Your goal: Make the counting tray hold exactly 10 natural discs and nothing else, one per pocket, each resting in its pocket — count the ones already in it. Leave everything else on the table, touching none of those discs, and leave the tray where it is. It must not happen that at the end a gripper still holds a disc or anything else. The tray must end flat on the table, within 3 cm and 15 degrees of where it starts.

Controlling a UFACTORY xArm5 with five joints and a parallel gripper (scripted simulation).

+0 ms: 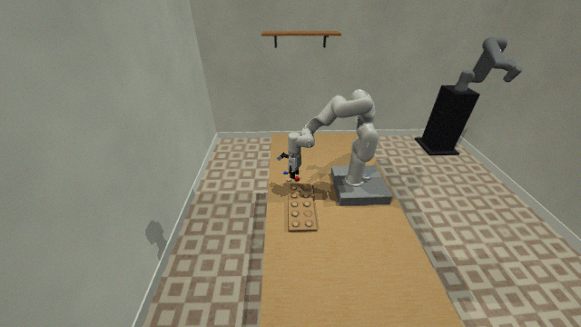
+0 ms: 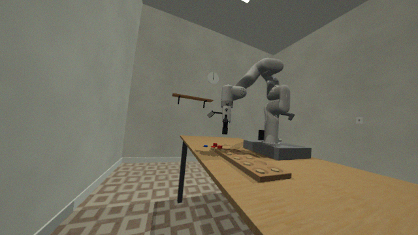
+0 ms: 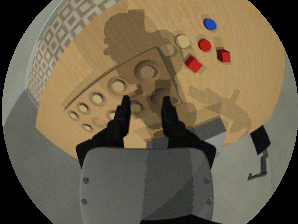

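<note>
My gripper is now 1 cm short of the red disc, 14 cm to the left of it and 13 cm above it. From my hand the other things lie so: wooden counting tray: 3 cm behind, 15 cm to the left, 13 cm below; then blue disc: 5 cm ahead, 18 cm to the right, 13 cm below.
</note>
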